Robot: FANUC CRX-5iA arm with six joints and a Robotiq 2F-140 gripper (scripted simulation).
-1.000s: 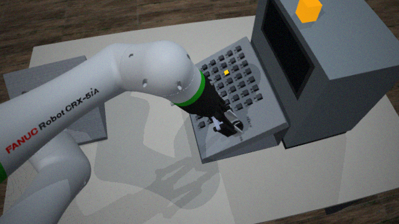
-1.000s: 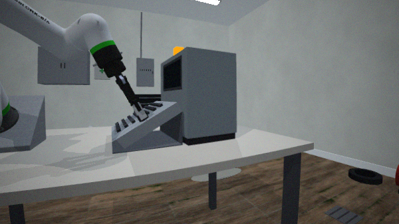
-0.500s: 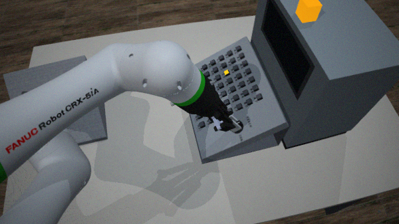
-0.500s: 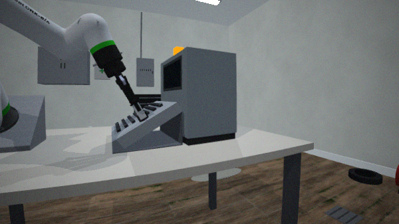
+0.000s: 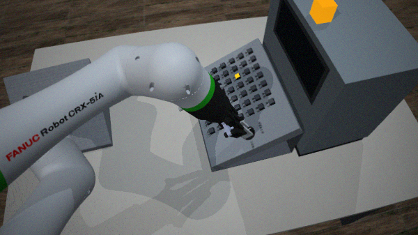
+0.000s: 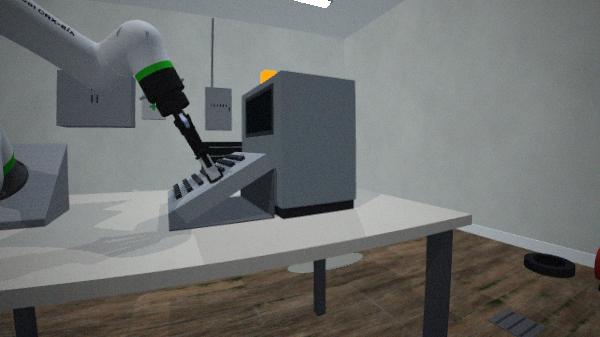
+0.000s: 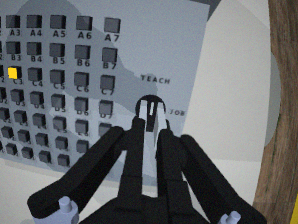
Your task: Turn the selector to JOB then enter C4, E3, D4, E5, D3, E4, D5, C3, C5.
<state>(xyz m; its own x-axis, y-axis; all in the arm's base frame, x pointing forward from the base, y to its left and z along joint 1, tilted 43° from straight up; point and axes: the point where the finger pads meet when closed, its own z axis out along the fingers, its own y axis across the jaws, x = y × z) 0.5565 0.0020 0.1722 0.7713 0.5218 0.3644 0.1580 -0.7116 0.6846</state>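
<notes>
The selector knob is 20 mm below my hand and 20 mm ahead of it. The rest, counted from my hand: grey keypad: 120 mm to the left, 70 mm below, 20 mm ahead.
</notes>
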